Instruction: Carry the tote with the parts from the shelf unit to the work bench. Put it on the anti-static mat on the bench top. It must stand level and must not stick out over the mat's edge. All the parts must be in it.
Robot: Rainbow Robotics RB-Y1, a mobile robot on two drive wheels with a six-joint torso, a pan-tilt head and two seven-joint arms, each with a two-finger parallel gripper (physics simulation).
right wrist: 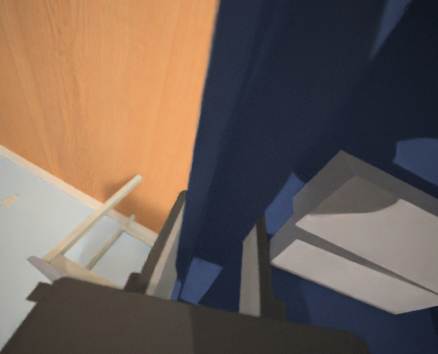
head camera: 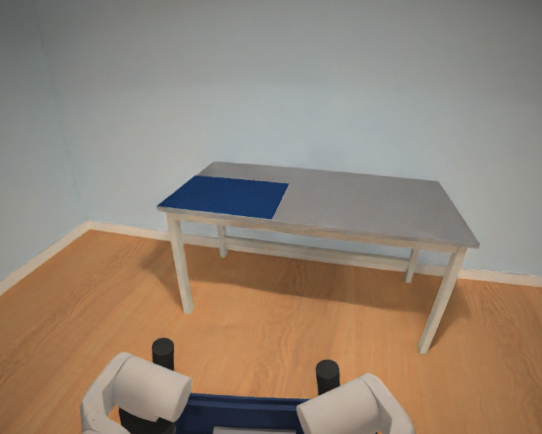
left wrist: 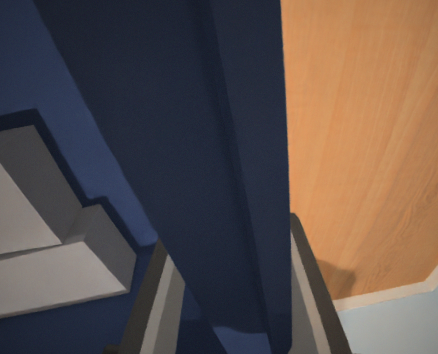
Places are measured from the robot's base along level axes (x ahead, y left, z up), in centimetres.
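Pixels of known places: left gripper, fingertip midpoint: (left wrist: 231, 225); right gripper, fingertip midpoint: (right wrist: 220, 204).
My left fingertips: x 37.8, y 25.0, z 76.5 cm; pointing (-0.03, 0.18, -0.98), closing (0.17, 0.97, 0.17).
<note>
Ahead of a thing's pixels: the offset from my left fingertips to its top centre. "spot": to the spot under its first point. Level surfaces: height alone.
The dark blue tote @(spot: dy -17.2, dx +11.1, dz +1.6 cm) (head camera: 245, 412) (left wrist: 200, 150) (right wrist: 250, 125) is held in front of the robot at the bottom of the head view. Light grey block-shaped parts @(spot: dy -14.3, dx +6.9, dz -4.4 cm) (left wrist: 60, 280) (right wrist: 360, 280) lie inside it; part of them shows in each wrist view. My left gripper (left wrist: 231, 225) is shut on one side wall of the tote. My right gripper (right wrist: 220, 204) is shut on the opposite side wall. The blue anti-static mat @(dz +0.0 cm) (head camera: 225, 197) lies on the left part of the work bench @(dz -0.2 cm) (head camera: 370, 205), ahead. The tote's lower part and the shelf unit do not show.
The wooden floor @(dz -76.4 cm) (head camera: 280, 320) lies between the tote and the bench. The bench's front legs (head camera: 181, 270) (head camera: 440, 305) stand on it, with a low rail (head camera: 320, 254) at the back. A pale blue wall (head camera: 320, 90) stands behind the bench and another (head camera: 25, 150) at the left.
</note>
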